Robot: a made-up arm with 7 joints. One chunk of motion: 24 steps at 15 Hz.
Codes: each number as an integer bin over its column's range. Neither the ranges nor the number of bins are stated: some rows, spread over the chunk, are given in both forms.
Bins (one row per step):
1: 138 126 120 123 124 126 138
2: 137 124 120 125 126 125 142
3: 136 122 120 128 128 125 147
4: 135 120 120 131 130 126 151
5: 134 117 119 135 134 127 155
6: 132 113 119 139 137 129 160
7: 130 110 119 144 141 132 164
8: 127 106 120 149 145 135 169
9: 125 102 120 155 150 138 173
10: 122 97 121 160 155 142 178
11: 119 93 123 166 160 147 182
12: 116 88 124 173 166 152 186
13: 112 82 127 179 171 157 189
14: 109 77 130 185 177 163 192
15: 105 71 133 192 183 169 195
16: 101 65 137 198 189 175 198
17: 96 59 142 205 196 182 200
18: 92 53 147 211 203 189 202
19: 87 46 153 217 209 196 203
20: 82 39 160 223 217 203 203
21: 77 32 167 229 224 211 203
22: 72 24 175 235 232 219 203
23: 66 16 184 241 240 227 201
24: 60 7 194 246 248 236 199
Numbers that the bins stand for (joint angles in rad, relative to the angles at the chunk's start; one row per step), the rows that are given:
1: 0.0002 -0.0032 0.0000 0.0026 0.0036 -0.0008 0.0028
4: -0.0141 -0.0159 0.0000 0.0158 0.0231 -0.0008 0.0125
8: -0.0524 -0.0455 0.0000 0.0454 0.0720 0.0041 0.0259
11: -0.0907 -0.0731 0.0020 0.0734 0.1208 0.0107 0.0356
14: -0.1385 -0.1069 0.0067 0.1047 0.1761 0.0195 0.0431
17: -0.2007 -0.1451 0.0147 0.1376 0.2380 0.0299 0.0490
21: -0.2916 -0.2022 0.0313 0.1772 0.3291 0.0458 0.0513
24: -0.3729 -0.2552 0.0493 0.2052 0.4072 0.0596 0.0483
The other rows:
2: -0.0045 -0.0074 0.0000 0.0059 0.0101 -0.0014 0.0058
3: -0.0093 -0.0116 0.0000 0.0108 0.0166 -0.0014 0.0095
5: -0.0189 -0.0222 -0.0007 0.0224 0.0362 -0.0003 0.0155
6: -0.0285 -0.0307 -0.0007 0.0289 0.0459 0.0008 0.0192
7: -0.0380 -0.0371 -0.0007 0.0372 0.0589 0.0025 0.0222
9: -0.0620 -0.0540 0.0000 0.0553 0.0882 0.0058 0.0289
10: -0.0763 -0.0646 0.0007 0.0635 0.1045 0.0080 0.0326
12: -0.1050 -0.0836 0.0027 0.0849 0.1403 0.0135 0.0386
13: -0.1242 -0.0964 0.0047 0.0948 0.1566 0.0162 0.0408
15: -0.1576 -0.1196 0.0087 0.1162 0.1956 0.0228 0.0453
16: -0.1768 -0.1324 0.0113 0.1261 0.2152 0.0261 0.0475
18: -0.2198 -0.1578 0.0180 0.1475 0.2607 0.0338 0.0505
19: -0.2438 -0.1726 0.0220 0.1574 0.2803 0.0376 0.0513
20: -0.2677 -0.1874 0.0267 0.1673 0.3063 0.0415 0.0513
22: -0.3155 -0.2192 0.0367 0.1871 0.3551 0.0502 0.0513
23: -0.3442 -0.2361 0.0427 0.1969 0.3812 0.0546 0.0498

